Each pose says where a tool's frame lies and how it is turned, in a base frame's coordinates. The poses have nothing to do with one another.
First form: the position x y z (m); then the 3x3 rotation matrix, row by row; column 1 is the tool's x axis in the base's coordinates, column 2 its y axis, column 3 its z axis. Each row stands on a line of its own.
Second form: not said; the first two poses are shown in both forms.
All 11 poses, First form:
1:
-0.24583, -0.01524, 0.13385
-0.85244, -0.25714, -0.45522
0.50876, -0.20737, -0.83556
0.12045, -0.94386, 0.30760
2:
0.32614, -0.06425, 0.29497
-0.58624, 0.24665, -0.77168
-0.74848, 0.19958, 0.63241
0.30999, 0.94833, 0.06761
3:
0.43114, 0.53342, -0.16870
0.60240, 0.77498, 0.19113
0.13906, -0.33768, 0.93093
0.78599, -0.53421, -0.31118
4:
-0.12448, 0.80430, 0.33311
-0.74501, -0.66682, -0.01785
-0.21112, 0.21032, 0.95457
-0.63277, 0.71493, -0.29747
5:
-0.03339, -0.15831, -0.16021
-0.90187, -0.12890, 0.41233
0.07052, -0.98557, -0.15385
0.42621, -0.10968, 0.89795
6:
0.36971, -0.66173, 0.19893
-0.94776, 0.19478, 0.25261
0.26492, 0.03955, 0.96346
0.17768, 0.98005, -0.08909
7:
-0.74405, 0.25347, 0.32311
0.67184, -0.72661, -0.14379
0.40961, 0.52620, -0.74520
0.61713, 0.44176, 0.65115
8:
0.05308, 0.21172, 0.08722
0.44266, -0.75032, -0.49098
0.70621, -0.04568, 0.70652
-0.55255, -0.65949, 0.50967
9:
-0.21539, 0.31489, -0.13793
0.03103, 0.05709, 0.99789
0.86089, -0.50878, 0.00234
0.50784, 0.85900, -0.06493
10:
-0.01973, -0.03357, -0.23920
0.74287, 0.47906, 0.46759
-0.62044, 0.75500, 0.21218
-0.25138, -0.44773, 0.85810
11:
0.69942, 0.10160, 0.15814
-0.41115, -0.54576, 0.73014
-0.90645, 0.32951, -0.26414
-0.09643, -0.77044, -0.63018
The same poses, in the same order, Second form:
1:
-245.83, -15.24, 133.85
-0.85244, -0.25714, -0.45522
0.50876, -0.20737, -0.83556
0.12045, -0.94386, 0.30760

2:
326.14, -64.25, 294.97
-0.58624, 0.24665, -0.77168
-0.74848, 0.19958, 0.63241
0.30999, 0.94833, 0.06761

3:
431.14, 533.42, -168.70
0.60240, 0.77498, 0.19113
0.13906, -0.33768, 0.93093
0.78599, -0.53421, -0.31118

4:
-124.48, 804.30, 333.11
-0.74501, -0.66682, -0.01785
-0.21112, 0.21032, 0.95457
-0.63277, 0.71493, -0.29747

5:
-33.39, -158.31, -160.21
-0.90187, -0.12890, 0.41233
0.07052, -0.98557, -0.15385
0.42621, -0.10968, 0.89795

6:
369.71, -661.73, 198.93
-0.94776, 0.19478, 0.25261
0.26492, 0.03955, 0.96346
0.17768, 0.98005, -0.08909

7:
-744.05, 253.47, 323.11
0.67184, -0.72661, -0.14379
0.40961, 0.52620, -0.74520
0.61713, 0.44176, 0.65115

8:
53.08, 211.72, 87.22
0.44266, -0.75032, -0.49098
0.70621, -0.04568, 0.70652
-0.55255, -0.65949, 0.50967

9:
-215.39, 314.89, -137.93
0.03103, 0.05709, 0.99789
0.86089, -0.50878, 0.00234
0.50784, 0.85900, -0.06493

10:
-19.73, -33.57, -239.20
0.74287, 0.47906, 0.46759
-0.62044, 0.75500, 0.21218
-0.25138, -0.44773, 0.85810

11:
699.42, 101.60, 158.14
-0.41115, -0.54576, 0.73014
-0.90645, 0.32951, -0.26414
-0.09643, -0.77044, -0.63018

